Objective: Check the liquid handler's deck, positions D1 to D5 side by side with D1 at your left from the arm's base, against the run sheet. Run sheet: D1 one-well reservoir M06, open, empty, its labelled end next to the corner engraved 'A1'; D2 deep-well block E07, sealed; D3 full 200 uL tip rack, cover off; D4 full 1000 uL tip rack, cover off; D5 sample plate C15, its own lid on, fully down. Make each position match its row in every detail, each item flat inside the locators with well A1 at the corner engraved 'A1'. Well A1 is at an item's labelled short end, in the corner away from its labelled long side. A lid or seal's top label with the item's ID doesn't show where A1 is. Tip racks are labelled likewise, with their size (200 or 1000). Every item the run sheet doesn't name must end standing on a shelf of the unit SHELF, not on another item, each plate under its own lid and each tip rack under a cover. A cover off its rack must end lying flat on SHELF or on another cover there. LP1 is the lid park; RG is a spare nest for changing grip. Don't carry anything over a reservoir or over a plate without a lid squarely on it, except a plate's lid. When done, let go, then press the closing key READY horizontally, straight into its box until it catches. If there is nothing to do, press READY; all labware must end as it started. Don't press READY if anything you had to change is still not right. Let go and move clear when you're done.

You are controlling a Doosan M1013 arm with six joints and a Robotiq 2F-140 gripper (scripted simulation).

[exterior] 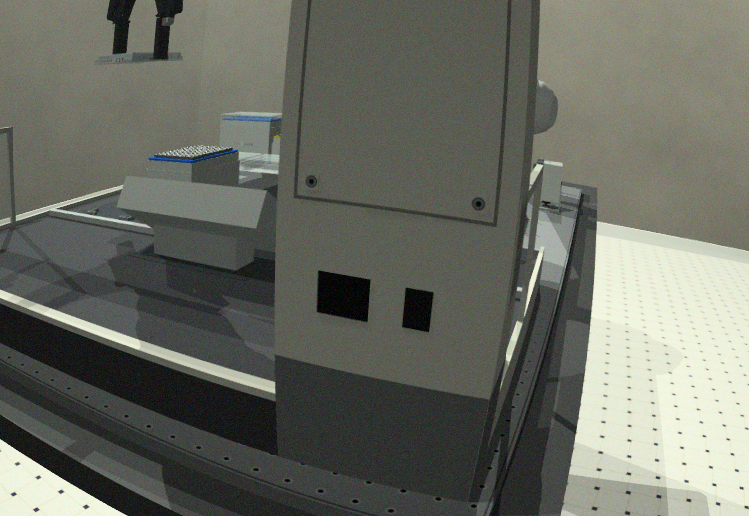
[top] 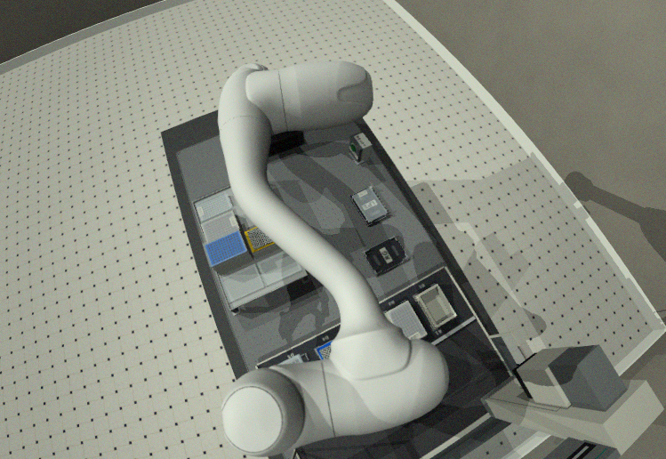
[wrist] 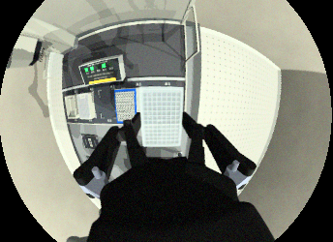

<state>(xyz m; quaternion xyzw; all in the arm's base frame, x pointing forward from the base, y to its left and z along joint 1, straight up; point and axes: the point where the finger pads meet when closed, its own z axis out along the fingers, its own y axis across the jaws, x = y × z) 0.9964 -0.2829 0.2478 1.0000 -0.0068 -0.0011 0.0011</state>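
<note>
My hand is 20 cm above the blue-rimmed tip rack, 13 cm to the right of it and 1 cm short of it. From my hand the other things lie so: sealed deep-well block: 37 cm to the left, 24 cm below; then white well plate: 2 cm below; then yellow-rimmed tip rack: 47 cm behind, 21 cm below, 11 cm to the left.
</note>
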